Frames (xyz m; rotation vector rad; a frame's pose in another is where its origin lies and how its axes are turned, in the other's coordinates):
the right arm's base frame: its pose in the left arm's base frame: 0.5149 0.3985 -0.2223 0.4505 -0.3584 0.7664
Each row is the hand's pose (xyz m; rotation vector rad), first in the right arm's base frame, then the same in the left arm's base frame.
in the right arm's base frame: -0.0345 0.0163 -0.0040 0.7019 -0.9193 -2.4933
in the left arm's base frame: 0.4805 0.3909 -0.2376 1.3694 -0.1006 -1.8940
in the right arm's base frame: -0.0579 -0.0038 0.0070 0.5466 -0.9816 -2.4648
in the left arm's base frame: 0.4779 0.3589 -0.2443 1.2693 -0.2156 -1.8900
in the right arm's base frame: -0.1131 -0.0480 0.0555 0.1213 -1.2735 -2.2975
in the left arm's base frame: 0.4662 0.2741 -0.2404 1.0229 -0.6434 -1.8591
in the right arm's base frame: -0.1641 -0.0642 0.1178 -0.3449 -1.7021 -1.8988
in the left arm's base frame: 0.4348 0.2024 -0.2155 0.7561 -1.2626 -1.7102
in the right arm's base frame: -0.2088 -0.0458 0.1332 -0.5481 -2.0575 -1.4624
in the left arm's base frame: 0.3892 0.1803 -0.2186 0.6579 -1.7659 -1.5032
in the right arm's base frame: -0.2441 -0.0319 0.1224 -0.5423 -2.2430 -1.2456
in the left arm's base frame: 0.3570 0.1742 -0.2406 0.6968 -1.9983 -1.3986
